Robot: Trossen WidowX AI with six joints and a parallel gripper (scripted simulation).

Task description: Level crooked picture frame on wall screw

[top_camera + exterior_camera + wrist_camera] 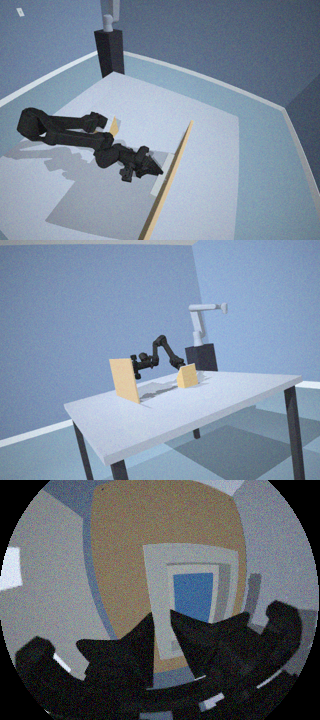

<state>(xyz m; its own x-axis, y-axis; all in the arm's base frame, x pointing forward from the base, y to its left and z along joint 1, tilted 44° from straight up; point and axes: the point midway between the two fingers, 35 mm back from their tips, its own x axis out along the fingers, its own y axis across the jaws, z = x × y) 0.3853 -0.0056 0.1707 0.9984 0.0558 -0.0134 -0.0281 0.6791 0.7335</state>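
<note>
The picture frame lies 10 mm ahead of my gripper tip and 50 mm below it. Round my gripper tip: board 20 mm ahead, 10 mm to the right, 70 mm below.
</note>
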